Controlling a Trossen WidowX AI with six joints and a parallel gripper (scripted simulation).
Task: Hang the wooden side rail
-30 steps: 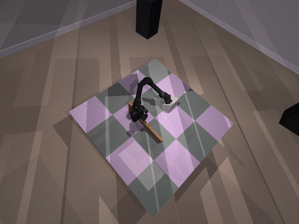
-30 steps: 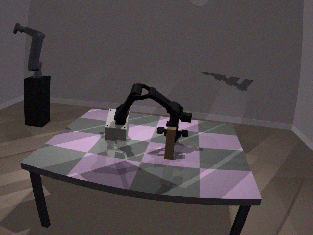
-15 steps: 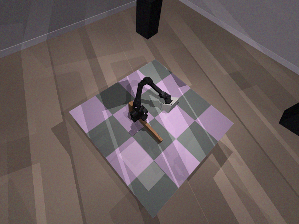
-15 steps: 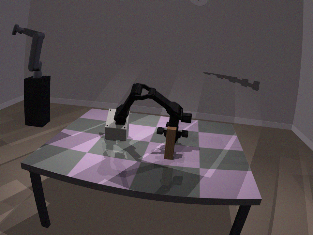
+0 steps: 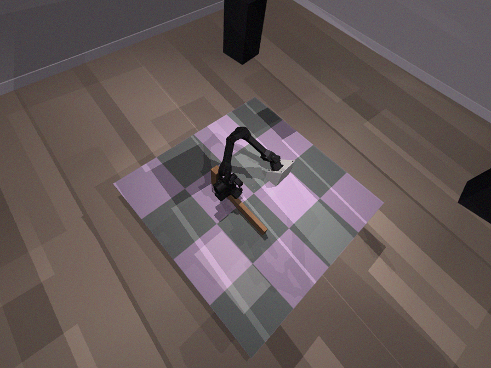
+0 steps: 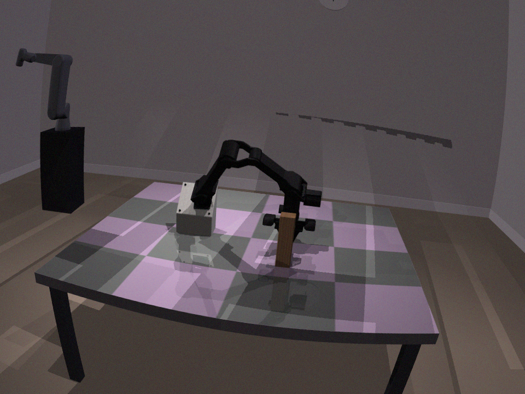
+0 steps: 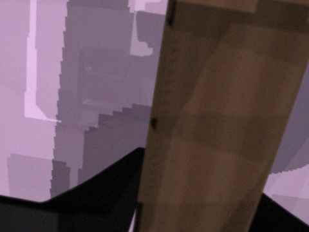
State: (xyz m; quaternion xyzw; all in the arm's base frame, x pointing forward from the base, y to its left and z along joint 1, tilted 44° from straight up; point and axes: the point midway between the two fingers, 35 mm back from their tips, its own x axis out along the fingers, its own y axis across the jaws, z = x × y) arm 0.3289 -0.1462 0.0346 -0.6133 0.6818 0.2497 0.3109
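The wooden headboard post is 12 cm to the right of my gripper tip, 5 cm above it and 2 cm behind it.
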